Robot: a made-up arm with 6 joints.
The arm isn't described. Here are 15 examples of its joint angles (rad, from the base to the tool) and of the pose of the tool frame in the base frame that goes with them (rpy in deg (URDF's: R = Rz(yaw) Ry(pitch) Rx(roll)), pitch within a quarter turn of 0, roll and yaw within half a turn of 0; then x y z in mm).
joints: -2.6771 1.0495 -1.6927 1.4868 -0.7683 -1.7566
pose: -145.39 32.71 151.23 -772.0 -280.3 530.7
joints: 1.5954 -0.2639 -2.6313 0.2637 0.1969 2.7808
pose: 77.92 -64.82 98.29 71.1 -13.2 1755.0
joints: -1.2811 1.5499 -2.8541 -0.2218 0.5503 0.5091
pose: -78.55 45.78 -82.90 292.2 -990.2 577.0
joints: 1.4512 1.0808 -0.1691 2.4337 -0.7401 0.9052
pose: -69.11 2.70 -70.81 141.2 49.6 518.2
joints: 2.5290 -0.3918 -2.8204 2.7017 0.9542 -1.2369
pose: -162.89 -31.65 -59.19 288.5 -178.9 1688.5
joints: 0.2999 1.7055 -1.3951 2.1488 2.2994 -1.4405
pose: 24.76 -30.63 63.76 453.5 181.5 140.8
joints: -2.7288 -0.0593 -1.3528 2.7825 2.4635 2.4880
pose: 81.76 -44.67 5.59 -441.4 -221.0 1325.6
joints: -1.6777 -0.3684 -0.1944 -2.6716 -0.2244 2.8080
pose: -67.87 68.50 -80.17 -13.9 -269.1 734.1
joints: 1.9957 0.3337 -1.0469 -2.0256 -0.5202 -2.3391
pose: 58.13 53.04 162.31 -262.3 572.4 769.5
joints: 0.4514 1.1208 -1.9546 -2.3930 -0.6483 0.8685
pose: -133.26 59.69 80.38 760.7 362.6 524.6
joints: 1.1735 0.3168 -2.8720 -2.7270 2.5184 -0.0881
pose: -109.00 22.38 -98.03 224.8 206.0 1565.8
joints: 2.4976 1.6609 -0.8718 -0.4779 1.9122 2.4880
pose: -163.23 -56.07 14.03 12.3 133.9 270.8
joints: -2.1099 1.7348 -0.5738 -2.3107 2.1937 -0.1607
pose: 36.09 15.65 -159.42 -159.2 -9.0 244.2
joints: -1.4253 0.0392 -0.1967 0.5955 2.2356 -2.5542
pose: -62.20 -30.47 67.53 61.8 -169.9 741.1
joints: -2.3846 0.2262 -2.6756 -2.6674 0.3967 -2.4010
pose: 4.61 -68.35 -165.19 -329.7 -272.3 1662.1
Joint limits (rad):
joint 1: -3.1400..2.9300
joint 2: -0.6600..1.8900
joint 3: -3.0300..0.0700
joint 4: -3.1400..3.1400
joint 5: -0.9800..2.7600
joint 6: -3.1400..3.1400
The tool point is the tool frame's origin. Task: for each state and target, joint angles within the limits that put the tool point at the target. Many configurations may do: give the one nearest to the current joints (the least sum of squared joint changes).
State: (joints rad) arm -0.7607 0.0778 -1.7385 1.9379 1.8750 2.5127
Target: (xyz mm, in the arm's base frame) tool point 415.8 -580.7 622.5
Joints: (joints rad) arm -1.0954 0.7164 -1.1839 1.8215 1.8026 2.5205
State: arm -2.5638 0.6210 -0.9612 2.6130 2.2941 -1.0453
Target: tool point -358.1 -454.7 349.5
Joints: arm -2.2802 1.2024 -1.0331 2.5965 2.1384 -1.0305
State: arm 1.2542 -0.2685 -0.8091 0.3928 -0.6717 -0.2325
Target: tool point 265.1 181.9 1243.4
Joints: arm 0.7987 -0.6600 -0.7531 0.4039 -0.9800 -0.0980
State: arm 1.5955 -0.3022 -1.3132 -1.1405 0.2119 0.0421
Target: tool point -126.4 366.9 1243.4
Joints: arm 1.9757 -0.5693 -1.0309 -1.1368 0.1115 0.0530
